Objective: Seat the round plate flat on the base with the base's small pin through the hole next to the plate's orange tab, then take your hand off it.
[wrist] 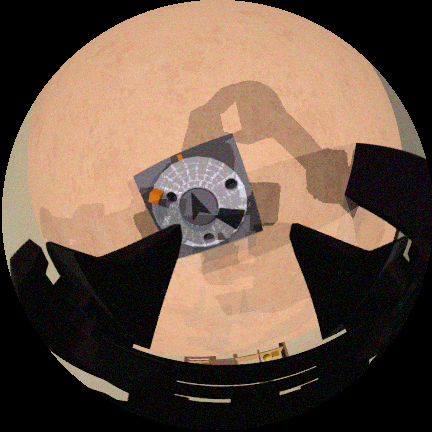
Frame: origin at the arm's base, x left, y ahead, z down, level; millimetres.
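Seen in the pictures: gripper, between the fingertips: (237,230).
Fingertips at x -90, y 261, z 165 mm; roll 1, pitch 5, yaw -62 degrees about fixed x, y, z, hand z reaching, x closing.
A point is followed by its place in that frame.
The round plate (200,170) {y 269, x -129, z 237 mm}, pale grey with light streaks, lies over the dark square base (222,146) {y 236, x -140, z 250 mm}. Its orange tab (155,196) {y 318, x -131, z 222 mm} is at the left, next to a dark hole (171,196) {y 314, x -120, z 250 mm}. Two other holes show at the plate's upper right and lower edge, and a dark wedge shape at its right. A small orange mark (179,157) {y 282, x -153, z 249 mm} shows on the base by the plate's upper left rim. The small pin cannot be made out, nor whether the plate is fully flat. My gripper (237,230) {y 261, x -90, z 165 mm} is open and empty; its left fingertip overlaps the plate's lower left in view.
The tan table top (125,100) {y 312, x -284, z 274 mm} surrounds the base, with shadows of the arm across it. A black part (390,185) {y 31, x -19, z 172 mm} juts in at the right. Small brown-framed things (200,360) (246,358) show far off at the bottom, past the table's edge.
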